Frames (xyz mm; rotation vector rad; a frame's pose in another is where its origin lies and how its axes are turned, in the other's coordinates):
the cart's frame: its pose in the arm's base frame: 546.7 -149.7 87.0 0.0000 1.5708 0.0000
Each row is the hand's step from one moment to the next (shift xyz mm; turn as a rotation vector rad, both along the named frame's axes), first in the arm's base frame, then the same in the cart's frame.
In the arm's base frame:
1: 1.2 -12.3 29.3 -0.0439 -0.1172 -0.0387
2: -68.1 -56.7 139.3 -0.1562 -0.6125 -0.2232
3: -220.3 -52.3 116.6 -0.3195 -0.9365 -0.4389
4: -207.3 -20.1 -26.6 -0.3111 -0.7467 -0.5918
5: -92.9 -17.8 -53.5 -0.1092 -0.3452 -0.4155
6: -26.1 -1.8 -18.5 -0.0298 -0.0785 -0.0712
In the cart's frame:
1: -29.3 -12.3 1.2 0.0387 -0.1172 -0.0439
2: -139.3 -56.7 -68.1 0.2232 -0.6125 -0.1562
3: -116.6 -52.3 -220.3 0.4389 -0.9365 -0.3195
4: 26.6 -20.1 -207.3 0.5918 -0.7467 -0.3111
5: 53.5 -17.8 -92.9 0.4155 -0.3452 -0.1092
6: 18.5 -1.8 -26.1 0.0712 -0.0785 -0.0298

